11 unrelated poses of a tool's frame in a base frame.
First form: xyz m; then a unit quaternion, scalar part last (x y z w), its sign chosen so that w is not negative.
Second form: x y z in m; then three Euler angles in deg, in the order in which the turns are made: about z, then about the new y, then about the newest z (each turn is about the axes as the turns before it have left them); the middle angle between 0 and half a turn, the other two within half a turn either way. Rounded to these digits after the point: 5 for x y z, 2 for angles.
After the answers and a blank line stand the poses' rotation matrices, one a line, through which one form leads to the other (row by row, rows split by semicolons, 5 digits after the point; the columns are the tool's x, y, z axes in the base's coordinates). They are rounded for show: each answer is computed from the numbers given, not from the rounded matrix.
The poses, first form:
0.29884 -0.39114 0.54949 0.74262 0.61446 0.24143 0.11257
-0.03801 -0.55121 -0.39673 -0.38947 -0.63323 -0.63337 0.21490
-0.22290 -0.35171 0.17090 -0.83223 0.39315 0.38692 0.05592
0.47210 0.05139 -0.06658 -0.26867 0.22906 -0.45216 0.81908
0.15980 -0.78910 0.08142 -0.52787 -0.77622 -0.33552 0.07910
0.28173 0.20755 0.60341 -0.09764 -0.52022 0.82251 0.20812
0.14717 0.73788 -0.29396 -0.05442 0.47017 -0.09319 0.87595
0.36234 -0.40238 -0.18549 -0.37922 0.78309 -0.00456 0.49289
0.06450 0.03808 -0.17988 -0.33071 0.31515 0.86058 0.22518
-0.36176 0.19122 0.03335 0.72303 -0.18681 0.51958 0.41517
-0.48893 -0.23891 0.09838 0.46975 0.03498 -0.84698 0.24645
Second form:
0.29884 -0.39114 0.54949 14.61 149.10 115.40
-0.03801 -0.55121 -0.39673 77.15 96.05 140.34
-0.22290 -0.35171 0.17090 146.49 133.97 17.06
0.47210 0.05139 -0.06658 20.65 41.35 -78.45
0.15980 -0.78910 0.08142 69.05 139.67 137.48
0.28173 0.20755 0.60341 -114.83 63.92 -93.57
0.14717 0.73788 -0.29396 0.53 56.50 -12.68
0.36234 -0.40238 -0.18549 25.31 120.94 -26.37
0.06450 0.03808 -0.17988 121.72 54.36 28.96
-0.36176 0.19122 0.03335 -53.11 96.62 155.86
-0.48893 -0.23891 0.09838 -159.52 56.20 11.96

0.12831 0.85826 0.49692; 0.96697 -0.21954 0.12950; 0.22024 0.46389 -0.85808
-0.60426 0.76547 0.22119; 0.22102 -0.10568 0.96953; 0.76551 0.63474 -0.10533
0.39146 -0.69765 -0.60004; -0.61110 -0.68461 0.39731; -0.68798 0.21116 -0.69433
0.48616 0.61763 0.61821; -0.86380 0.44673 0.23298; -0.13227 -0.64727 0.75069
-0.43019 0.87257 0.23143; 0.76641 0.21756 0.60439; 0.47702 0.43737 -0.76234
-0.89430 -0.24077 -0.37716; 0.44395 -0.37211 -0.81513; 0.05592 -0.89641 0.43967
0.54051 0.11209 0.83384; -0.21443 0.97671 0.00771; -0.81355 -0.18297 0.55195
-0.22650 -0.58943 0.77541; -0.59842 0.71234 0.36669; -0.76850 -0.38097 -0.51408
-0.67985 -0.59602 -0.42728; 0.17913 -0.69995 0.69137; -0.71114 0.39349 0.58262
0.39028 -0.70157 0.59623; 0.16129 -0.58547 -0.79449; 0.90646 0.40624 -0.11534
-0.43720 0.45034 -0.77849; -0.38461 -0.87608 -0.29079; -0.81298 0.17228 0.55622

